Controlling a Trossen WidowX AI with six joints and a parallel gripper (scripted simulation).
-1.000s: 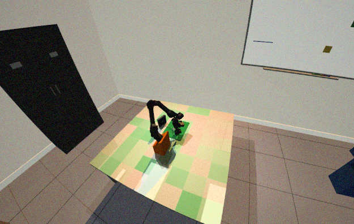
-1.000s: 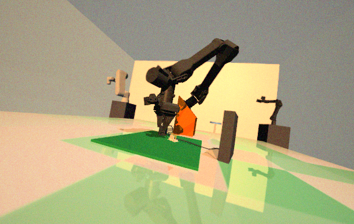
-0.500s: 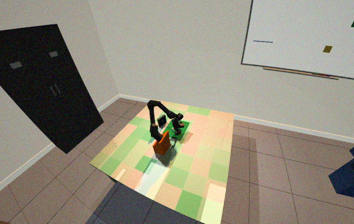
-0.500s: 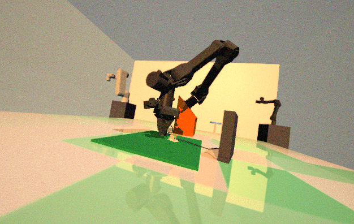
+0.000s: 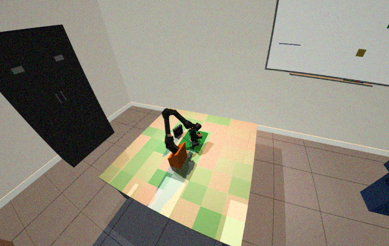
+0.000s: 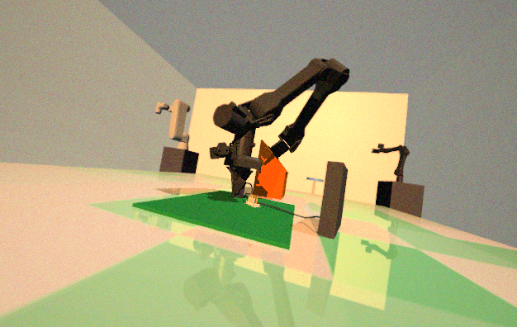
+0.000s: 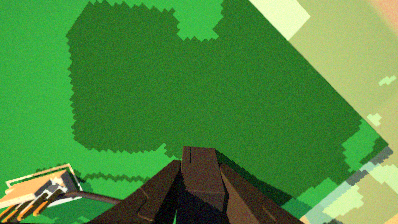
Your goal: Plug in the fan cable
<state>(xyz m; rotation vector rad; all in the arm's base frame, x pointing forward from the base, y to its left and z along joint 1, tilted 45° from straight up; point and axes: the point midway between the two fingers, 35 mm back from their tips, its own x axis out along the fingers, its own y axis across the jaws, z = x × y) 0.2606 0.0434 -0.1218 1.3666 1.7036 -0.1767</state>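
Now: the four-pin fan header 6 cm ahead of my gripper tip, 7 cm to the left of it and 2 cm below it. Round my gripper tip: dark fan (10 cm ahead, 22 cm to the left, 4 cm above); fan plug (1 cm to the left, 1 cm above); board (8 cm ahead, 4 cm to the left, 3 cm below).
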